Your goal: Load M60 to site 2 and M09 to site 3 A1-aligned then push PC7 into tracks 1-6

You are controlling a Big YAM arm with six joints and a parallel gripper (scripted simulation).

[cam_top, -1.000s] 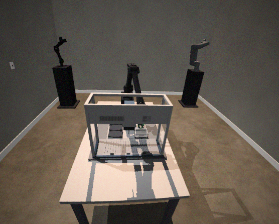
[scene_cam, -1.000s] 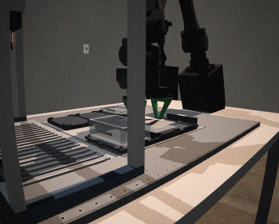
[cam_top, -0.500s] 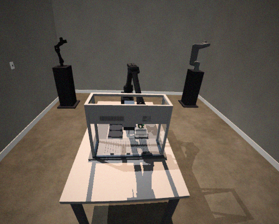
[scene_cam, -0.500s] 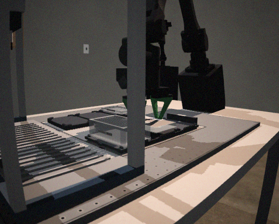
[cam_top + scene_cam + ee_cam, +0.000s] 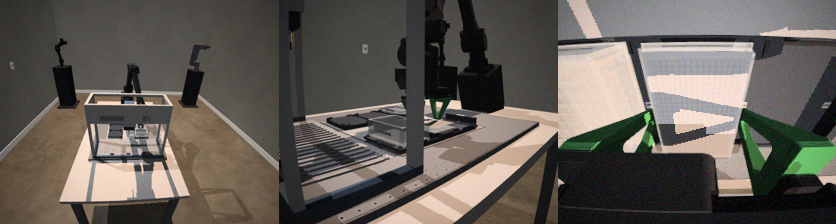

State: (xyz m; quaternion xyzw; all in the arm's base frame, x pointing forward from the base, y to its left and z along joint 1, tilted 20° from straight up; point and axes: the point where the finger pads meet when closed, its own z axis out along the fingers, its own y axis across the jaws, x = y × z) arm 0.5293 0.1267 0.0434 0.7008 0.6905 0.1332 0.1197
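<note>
Right now my hand is 2 cm above the carrier PC7. From my hand the other things lie so: deep-well block M09: 10 cm ahead, 1 cm below; nest S3: 9 cm ahead, 26 cm to the right, 3 cm below; grey frame post: 20 cm ahead, 15 cm to the left, 22 cm above.
</note>
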